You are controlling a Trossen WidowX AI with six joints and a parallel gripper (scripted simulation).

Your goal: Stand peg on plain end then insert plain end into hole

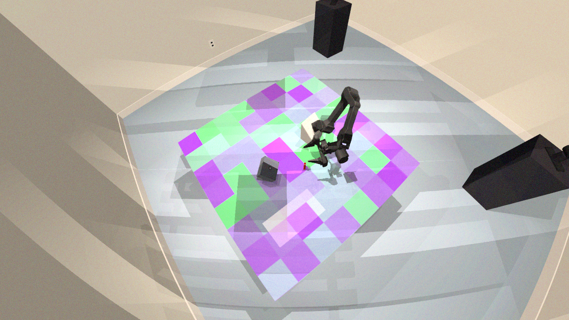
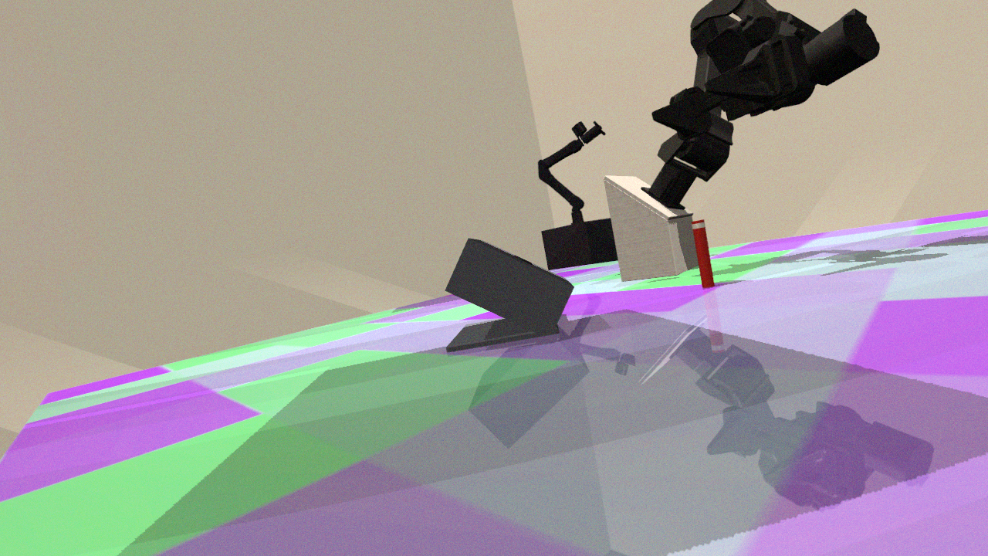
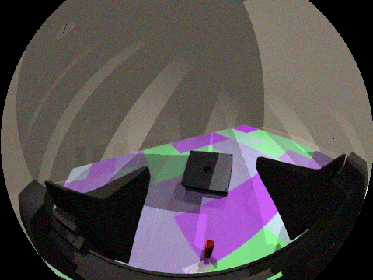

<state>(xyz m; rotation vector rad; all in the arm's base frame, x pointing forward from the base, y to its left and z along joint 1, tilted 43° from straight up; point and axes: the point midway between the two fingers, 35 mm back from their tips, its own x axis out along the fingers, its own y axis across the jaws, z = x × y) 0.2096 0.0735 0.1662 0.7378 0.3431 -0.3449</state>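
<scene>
My gripper tip is 1 cm past the peg and 16 cm above it. From my gripper tip the other things lie so: sloped panel 19 cm ahead, 13 cm to the right, 17 cm below.
</scene>
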